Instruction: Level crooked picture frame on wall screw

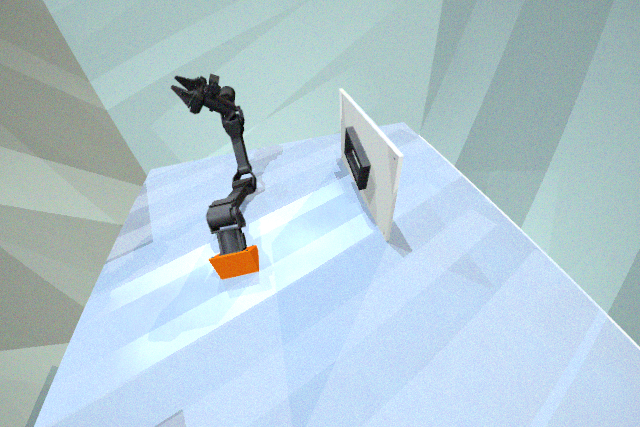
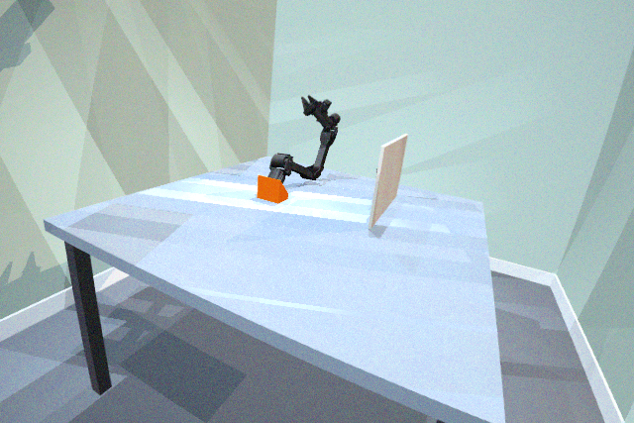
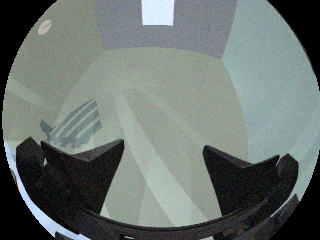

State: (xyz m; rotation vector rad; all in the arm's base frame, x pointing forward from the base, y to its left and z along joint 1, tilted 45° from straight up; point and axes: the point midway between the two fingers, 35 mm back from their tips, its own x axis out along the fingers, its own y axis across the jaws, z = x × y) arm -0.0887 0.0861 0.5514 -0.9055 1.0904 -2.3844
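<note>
The picture frame lies 540 mm ahead of my gripper tip, 260 mm to the right of it and 260 mm below it. The rest, counted from my gripper tip: wall board (550 mm ahead, 250 mm to the right, 260 mm below).
</note>
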